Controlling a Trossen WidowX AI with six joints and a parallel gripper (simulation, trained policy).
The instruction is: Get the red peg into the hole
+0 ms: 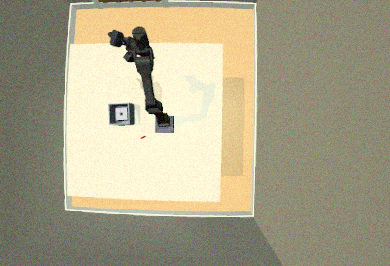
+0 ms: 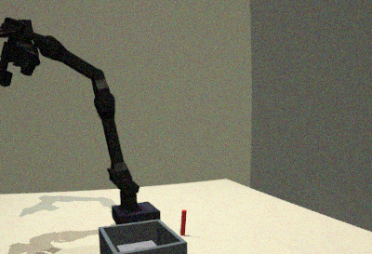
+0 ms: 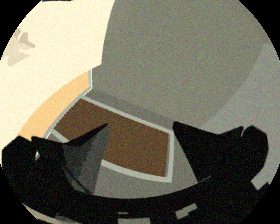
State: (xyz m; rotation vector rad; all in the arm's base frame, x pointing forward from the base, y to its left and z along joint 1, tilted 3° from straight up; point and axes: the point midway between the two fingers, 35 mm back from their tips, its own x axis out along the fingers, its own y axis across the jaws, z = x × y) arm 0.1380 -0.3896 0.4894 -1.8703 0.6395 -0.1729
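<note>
Right now the red peg is 54 cm to the left of my gripper tip, 49 cm below it and 3 cm ahead of it. The rest, counted from my gripper tip: light plate (48 cm below, 35 cm to the left, 20 cm ahead); then dark-grey box (50 cm below, 35 cm to the left, 20 cm ahead).
</note>
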